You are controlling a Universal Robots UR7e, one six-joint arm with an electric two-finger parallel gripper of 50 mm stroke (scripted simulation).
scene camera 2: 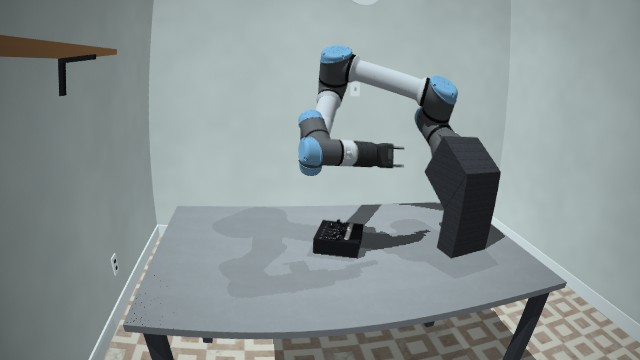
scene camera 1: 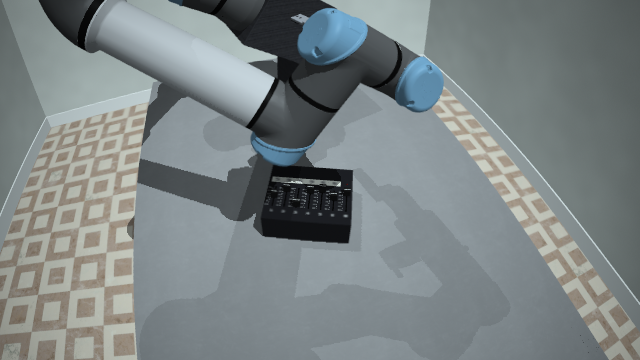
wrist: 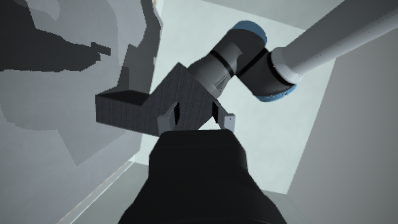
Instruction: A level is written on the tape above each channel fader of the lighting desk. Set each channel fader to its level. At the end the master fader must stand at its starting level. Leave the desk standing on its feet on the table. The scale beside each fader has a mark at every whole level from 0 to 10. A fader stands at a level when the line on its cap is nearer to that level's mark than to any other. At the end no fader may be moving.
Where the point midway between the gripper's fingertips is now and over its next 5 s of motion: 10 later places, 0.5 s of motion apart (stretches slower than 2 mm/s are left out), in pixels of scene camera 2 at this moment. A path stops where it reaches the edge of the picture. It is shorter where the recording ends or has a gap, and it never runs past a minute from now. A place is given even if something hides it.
My gripper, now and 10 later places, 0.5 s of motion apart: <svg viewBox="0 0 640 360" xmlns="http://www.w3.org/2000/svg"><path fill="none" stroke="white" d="M402 157L403 164L402 183L394 199L382 210L368 212L354 208L346 201L342 196L342 196L341 197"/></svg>
